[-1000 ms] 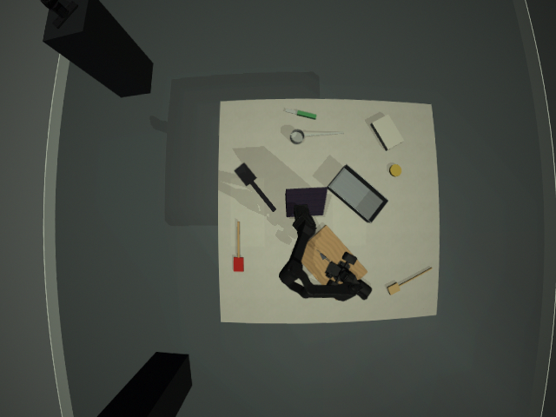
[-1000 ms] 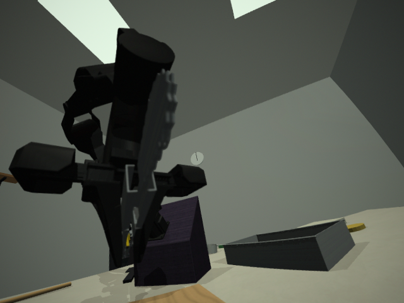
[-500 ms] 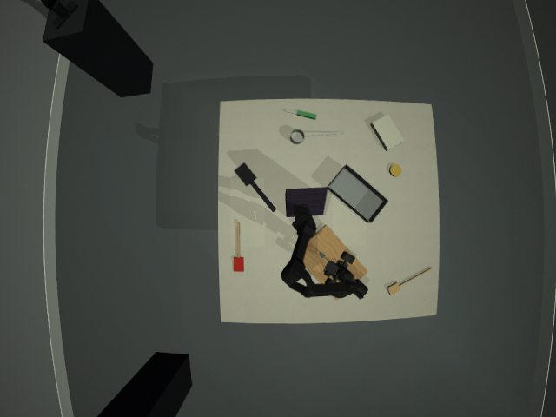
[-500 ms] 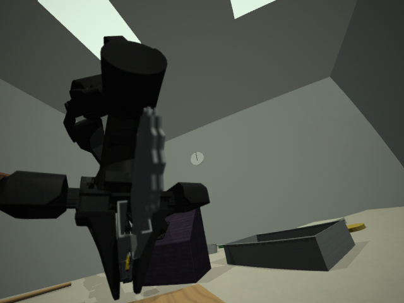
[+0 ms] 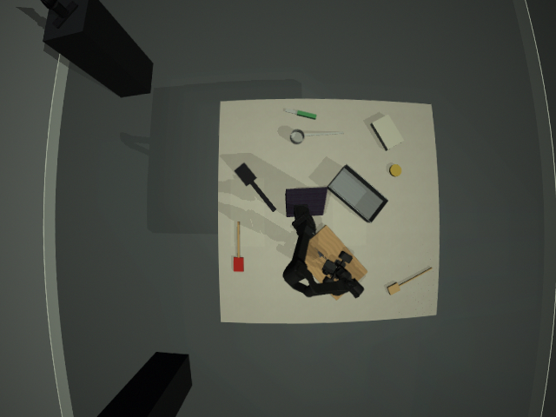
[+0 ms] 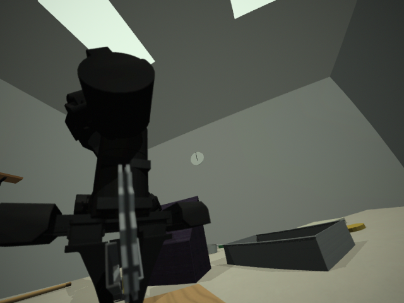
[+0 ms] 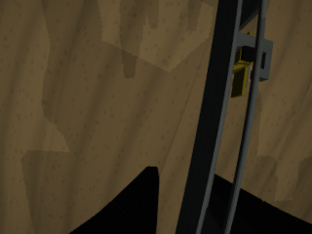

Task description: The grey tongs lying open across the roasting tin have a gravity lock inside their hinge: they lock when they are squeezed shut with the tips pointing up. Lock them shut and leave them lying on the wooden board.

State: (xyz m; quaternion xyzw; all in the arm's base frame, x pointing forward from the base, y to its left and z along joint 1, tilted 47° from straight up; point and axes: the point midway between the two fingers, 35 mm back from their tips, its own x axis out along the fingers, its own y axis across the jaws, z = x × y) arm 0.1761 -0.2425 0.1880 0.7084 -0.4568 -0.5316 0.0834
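The wooden board is 4 cm below my gripper tip. From my gripper tip the other things lie so: yellow lock piece: 3 cm to the left, 3 cm behind, 2 cm above; dark roasting tin: 38 cm to the left, 15 cm ahead, 2 cm below; red spatula: 51 cm behind, 8 cm to the left, 4 cm below.
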